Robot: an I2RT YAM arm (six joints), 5 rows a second.
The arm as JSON. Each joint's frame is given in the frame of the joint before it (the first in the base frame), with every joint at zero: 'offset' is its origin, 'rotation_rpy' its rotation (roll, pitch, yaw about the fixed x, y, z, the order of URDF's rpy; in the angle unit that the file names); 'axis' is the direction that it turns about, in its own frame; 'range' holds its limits. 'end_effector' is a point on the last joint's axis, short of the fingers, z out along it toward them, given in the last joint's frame.
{
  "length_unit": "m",
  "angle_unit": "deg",
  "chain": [
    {
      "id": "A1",
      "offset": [
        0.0,
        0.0,
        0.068
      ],
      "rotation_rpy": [
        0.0,
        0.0,
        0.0
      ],
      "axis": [
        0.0,
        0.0,
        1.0
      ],
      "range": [
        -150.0,
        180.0
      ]
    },
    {
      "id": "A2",
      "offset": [
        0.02,
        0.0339,
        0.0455
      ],
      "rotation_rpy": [
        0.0,
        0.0,
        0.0
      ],
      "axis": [
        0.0,
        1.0,
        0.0
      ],
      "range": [
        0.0,
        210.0
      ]
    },
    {
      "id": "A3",
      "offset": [
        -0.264,
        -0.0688,
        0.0
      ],
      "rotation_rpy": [
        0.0,
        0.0,
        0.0
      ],
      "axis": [
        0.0,
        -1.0,
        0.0
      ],
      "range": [
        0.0,
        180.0
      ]
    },
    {
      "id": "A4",
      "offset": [
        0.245,
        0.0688,
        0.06
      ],
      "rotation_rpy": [
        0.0,
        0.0,
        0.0
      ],
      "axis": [
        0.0,
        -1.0,
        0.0
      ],
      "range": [
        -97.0,
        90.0
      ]
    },
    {
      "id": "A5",
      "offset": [
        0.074,
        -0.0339,
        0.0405
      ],
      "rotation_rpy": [
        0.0,
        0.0,
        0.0
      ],
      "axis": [
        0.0,
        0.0,
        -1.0
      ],
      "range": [
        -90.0,
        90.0
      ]
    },
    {
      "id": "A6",
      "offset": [
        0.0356,
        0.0,
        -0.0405
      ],
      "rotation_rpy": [
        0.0,
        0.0,
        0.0
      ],
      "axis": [
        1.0,
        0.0,
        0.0
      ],
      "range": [
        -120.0,
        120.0
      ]
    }
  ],
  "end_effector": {
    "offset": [
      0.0,
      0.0,
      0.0
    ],
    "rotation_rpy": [
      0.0,
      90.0,
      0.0
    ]
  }
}
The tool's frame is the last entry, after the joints.
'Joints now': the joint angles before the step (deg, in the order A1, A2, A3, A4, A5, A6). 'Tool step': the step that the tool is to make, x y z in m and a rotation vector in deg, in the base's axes. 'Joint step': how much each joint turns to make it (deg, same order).
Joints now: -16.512 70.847 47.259 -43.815 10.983 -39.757
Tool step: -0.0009 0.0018 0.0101 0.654 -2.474 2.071
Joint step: 0.059 -1.697 0.857 -0.138 -2.028 -1.324
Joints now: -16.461 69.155 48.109 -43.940 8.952 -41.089
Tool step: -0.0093 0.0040 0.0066 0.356 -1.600 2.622
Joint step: 0.017 -3.348 -0.784 -0.848 -1.852 -2.017
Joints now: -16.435 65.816 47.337 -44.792 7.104 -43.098
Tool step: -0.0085 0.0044 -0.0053 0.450 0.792 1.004
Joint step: 0.436 -1.903 -2.094 -0.645 -0.441 -0.419
